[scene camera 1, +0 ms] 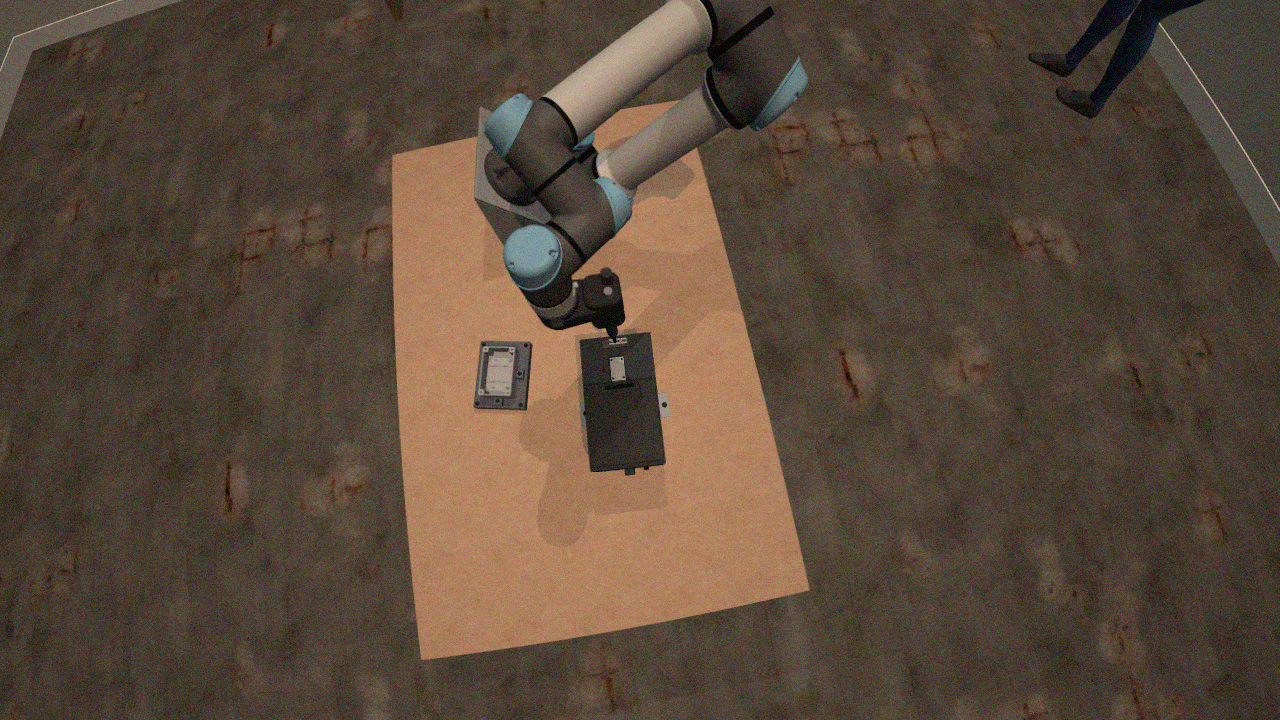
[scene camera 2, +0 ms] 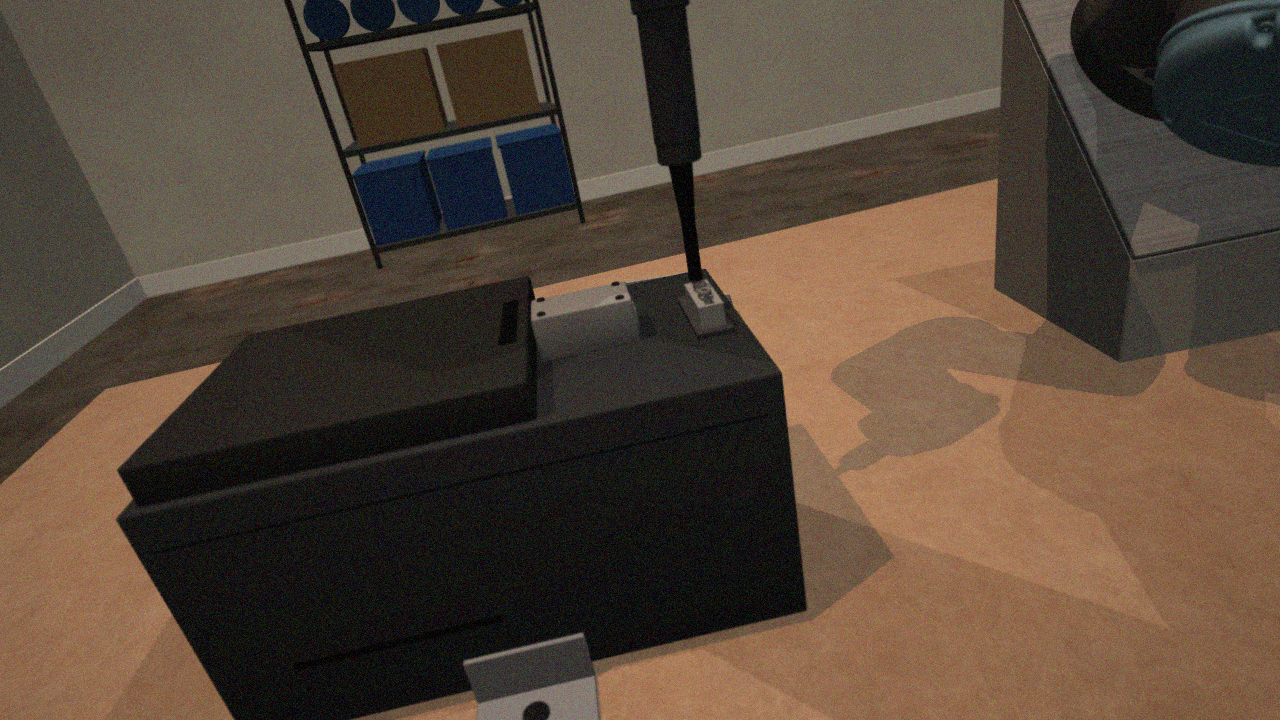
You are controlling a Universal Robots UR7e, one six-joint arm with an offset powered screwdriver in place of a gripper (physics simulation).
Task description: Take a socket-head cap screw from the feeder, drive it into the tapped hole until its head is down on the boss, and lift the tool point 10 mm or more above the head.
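The black screw feeder [scene camera 1: 623, 429] [scene camera 2: 465, 555] stands on the tan surface. Its small light pick-up block [scene camera 1: 619, 341] [scene camera 2: 708, 313] sits at one end of its top. My screwdriver [scene camera 1: 614, 337] [scene camera 2: 694, 274] points down, its thin bit ending at the far part of this block in scene camera 2. Whether it touches, and whether a screw is on the tip, is too small to tell. A dark grey fixture plate [scene camera 1: 522, 394] with a pale rectangular part [scene camera 1: 500, 372] lies beside the feeder in scene camera 1. The boss and tapped hole cannot be made out there.
A white block [scene camera 1: 617, 368] [scene camera 2: 586, 324] with dark dots stands on the feeder. A metal bracket [scene camera 1: 664, 405] [scene camera 2: 537, 685] is at the feeder's side. The grey pedestal [scene camera 2: 1074, 223] is at the arm's base. A shelf rack [scene camera 2: 452, 234] stands by the wall. A person's legs [scene camera 1: 1114, 53] show top right.
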